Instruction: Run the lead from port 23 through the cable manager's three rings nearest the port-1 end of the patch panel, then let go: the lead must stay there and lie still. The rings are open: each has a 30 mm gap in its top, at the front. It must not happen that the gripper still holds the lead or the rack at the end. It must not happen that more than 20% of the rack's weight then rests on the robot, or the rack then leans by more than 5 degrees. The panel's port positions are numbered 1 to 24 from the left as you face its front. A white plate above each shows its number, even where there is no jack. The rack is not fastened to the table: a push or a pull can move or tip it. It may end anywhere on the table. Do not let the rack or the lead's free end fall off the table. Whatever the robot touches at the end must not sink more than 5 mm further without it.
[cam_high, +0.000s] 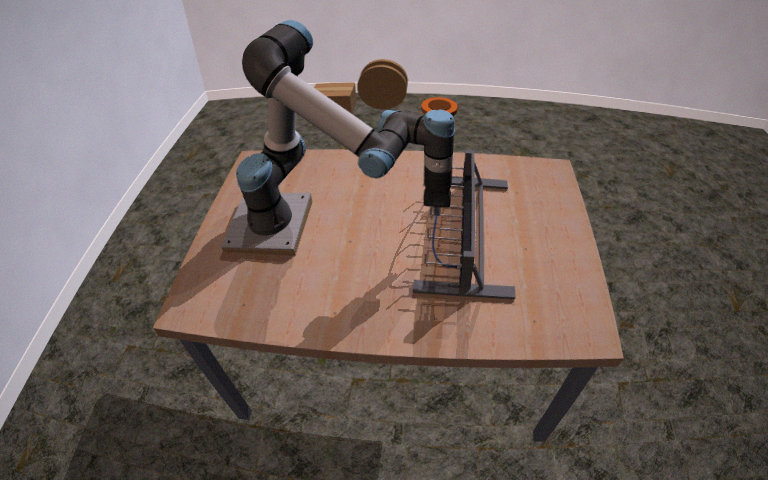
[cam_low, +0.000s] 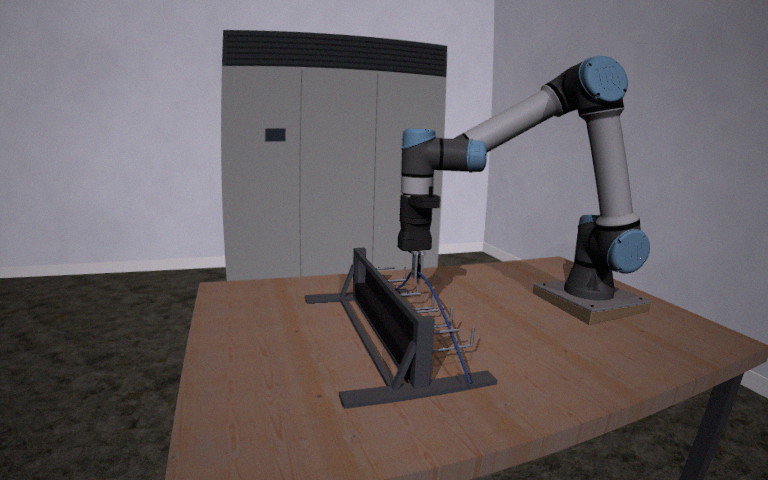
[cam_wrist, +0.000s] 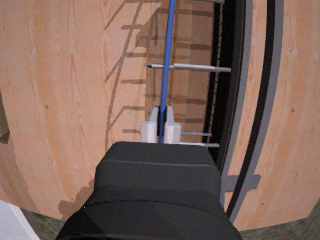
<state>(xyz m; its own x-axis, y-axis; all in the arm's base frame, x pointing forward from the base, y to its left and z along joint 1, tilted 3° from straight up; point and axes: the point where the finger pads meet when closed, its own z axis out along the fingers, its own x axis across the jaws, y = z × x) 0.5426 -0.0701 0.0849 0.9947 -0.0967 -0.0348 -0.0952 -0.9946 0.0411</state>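
My hand is 10 cm short of the dark rack, 6 cm above it and 5 cm to the right of it.
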